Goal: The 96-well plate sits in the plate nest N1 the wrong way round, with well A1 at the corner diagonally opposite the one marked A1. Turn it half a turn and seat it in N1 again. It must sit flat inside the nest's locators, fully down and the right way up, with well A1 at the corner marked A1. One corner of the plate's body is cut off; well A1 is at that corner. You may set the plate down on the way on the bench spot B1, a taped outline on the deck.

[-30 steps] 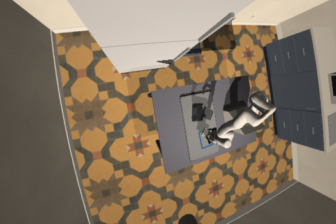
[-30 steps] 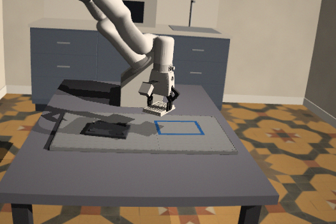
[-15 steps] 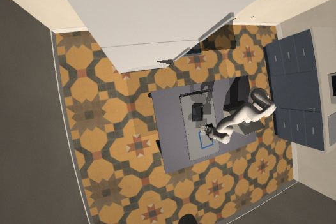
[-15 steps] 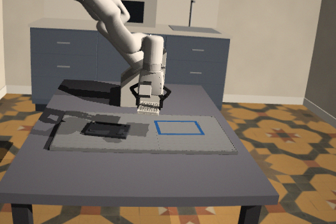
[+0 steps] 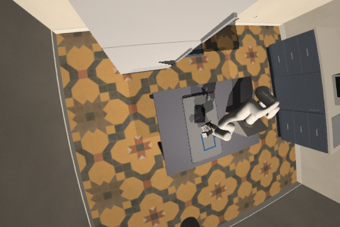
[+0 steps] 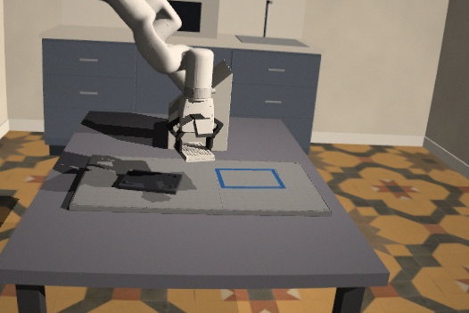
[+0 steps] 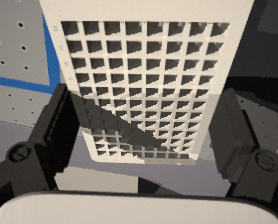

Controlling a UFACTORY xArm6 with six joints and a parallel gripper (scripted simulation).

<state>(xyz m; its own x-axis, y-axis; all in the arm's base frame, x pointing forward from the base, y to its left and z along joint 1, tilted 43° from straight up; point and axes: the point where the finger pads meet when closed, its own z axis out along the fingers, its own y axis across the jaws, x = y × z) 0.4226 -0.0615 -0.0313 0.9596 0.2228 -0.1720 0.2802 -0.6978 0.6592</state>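
The dark plate nest N1 lies 12 cm to the right of my hand, 10 cm below it and 3 cm ahead of it. Round my hand: white 96-well plate: 1 cm below; white tag: 18 cm to the right, 9 cm below, 4 cm behind.
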